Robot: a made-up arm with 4 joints.
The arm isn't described. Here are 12 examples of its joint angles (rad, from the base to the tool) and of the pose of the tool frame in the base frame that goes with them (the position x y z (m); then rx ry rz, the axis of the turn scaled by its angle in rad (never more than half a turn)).
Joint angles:
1: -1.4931 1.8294 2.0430 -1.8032
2: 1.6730 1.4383 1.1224 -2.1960
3: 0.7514 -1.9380 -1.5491 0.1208
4: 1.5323 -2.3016 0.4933 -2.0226
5: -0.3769 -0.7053 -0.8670 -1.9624
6: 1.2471 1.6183 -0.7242 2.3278
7: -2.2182 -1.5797 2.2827 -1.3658
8: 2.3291 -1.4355 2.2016 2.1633
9: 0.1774 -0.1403 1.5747 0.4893
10: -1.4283 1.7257 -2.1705 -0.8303
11: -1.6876 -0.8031 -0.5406 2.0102
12: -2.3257 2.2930 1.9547 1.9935
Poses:
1: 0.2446 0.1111 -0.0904 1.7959 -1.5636 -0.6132
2: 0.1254 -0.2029 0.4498 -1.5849 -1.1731 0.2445
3: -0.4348 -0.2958 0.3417 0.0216 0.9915 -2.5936
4: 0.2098 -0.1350 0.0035 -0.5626 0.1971 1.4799
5: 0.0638 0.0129 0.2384 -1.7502 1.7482 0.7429
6: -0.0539 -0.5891 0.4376 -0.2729 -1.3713 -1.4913
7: -0.0446 0.1810 0.2439 -1.3319 0.0595 -1.5577
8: -0.1638 -0.4233 -0.4354 0.6600 -0.3966 -2.0085
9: -0.1532 -0.3915 0.5376 -0.2056 -0.2747 -1.4275
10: 0.4162 0.1312 0.0077 -1.5011 0.9890 -0.2422
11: 0.0653 0.6947 0.0141 0.0806 -0.4277 1.6116
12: 0.2646 0.3977 -0.4883 0.0469 0.5406 1.2763
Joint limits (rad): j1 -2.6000..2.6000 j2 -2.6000..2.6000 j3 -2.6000..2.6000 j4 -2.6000..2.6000
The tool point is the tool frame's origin. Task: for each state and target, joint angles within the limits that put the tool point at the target. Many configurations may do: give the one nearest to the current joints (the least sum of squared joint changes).
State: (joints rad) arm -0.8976 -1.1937 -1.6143 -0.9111
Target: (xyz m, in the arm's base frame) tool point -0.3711 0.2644 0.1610
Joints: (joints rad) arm -0.5970 -1.2616 -1.6927 -0.4911
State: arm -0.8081 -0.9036 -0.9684 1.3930
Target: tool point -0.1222 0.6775 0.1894
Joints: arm -0.8506 -1.1596 -0.9279 0.7396
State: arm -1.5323 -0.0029 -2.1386 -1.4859
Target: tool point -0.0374 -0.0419 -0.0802
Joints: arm -2.1712 -0.7045 -2.0016 -1.6203
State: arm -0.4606 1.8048 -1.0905 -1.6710
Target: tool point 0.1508 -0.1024 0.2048
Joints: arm -0.1162 1.9921 -1.1708 -1.1263
